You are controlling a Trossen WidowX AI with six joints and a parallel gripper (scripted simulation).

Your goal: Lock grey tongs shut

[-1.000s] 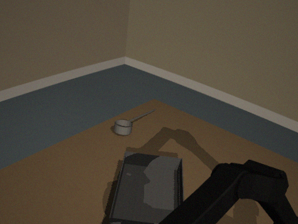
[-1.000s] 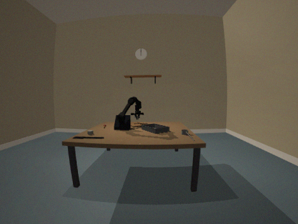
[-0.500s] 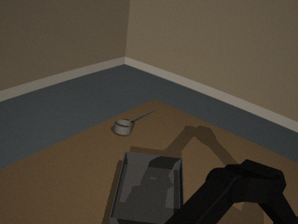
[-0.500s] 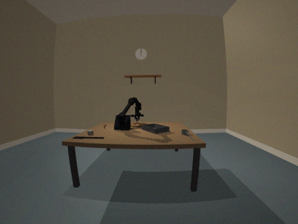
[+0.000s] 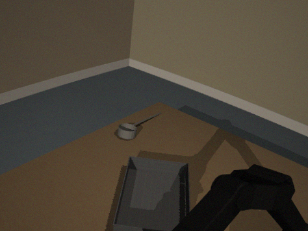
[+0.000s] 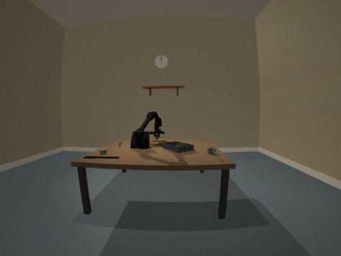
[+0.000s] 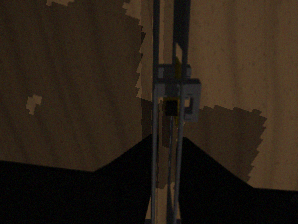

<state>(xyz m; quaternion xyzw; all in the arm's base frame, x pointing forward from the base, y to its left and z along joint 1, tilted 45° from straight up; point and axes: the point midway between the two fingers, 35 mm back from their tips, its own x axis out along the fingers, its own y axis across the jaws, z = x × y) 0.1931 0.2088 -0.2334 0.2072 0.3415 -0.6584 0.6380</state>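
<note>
Now: gripper tip 4 cm to the left of the yellow piece, 4 cm below it and 1 cm short of it. From my gripper tip the other things lie so: wooden board (4 cm to the left, 4 cm below, 2 cm behind); then grey roasting tin (42 cm to the right, 21 cm ahead, 2 cm below); then red thing (46 cm behind, 10 cm to the right, 4 cm below).
</note>
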